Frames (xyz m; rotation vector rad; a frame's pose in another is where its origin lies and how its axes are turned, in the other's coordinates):
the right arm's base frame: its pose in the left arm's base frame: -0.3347 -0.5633 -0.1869 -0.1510 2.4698 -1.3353
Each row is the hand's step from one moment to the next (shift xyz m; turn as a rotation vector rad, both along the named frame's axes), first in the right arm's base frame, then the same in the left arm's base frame.
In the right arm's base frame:
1: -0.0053 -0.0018 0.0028 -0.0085 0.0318 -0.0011
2: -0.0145 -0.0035 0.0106 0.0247 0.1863 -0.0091
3: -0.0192 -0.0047 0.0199 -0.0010 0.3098 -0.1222
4: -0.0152 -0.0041 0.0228 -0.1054 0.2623 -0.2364
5: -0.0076 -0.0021 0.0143 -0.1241 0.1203 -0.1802
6: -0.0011 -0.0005 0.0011 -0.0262 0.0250 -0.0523
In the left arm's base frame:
1: 0.0058 -0.0019 0.0013 0.0096 0.0206 -0.0238
2: 0.0170 -0.0068 0.0009 -0.0147 0.1046 -0.1557
3: 0.0244 -0.0137 -0.0017 -0.0207 0.2694 -0.1947
4: 0.0217 -0.0167 -0.0046 0.0364 0.3594 -0.0728
5: 0.0118 -0.0107 -0.0037 0.0640 0.2405 0.0208
6: 0.0014 -0.0009 0.0001 0.0087 0.0619 0.0119

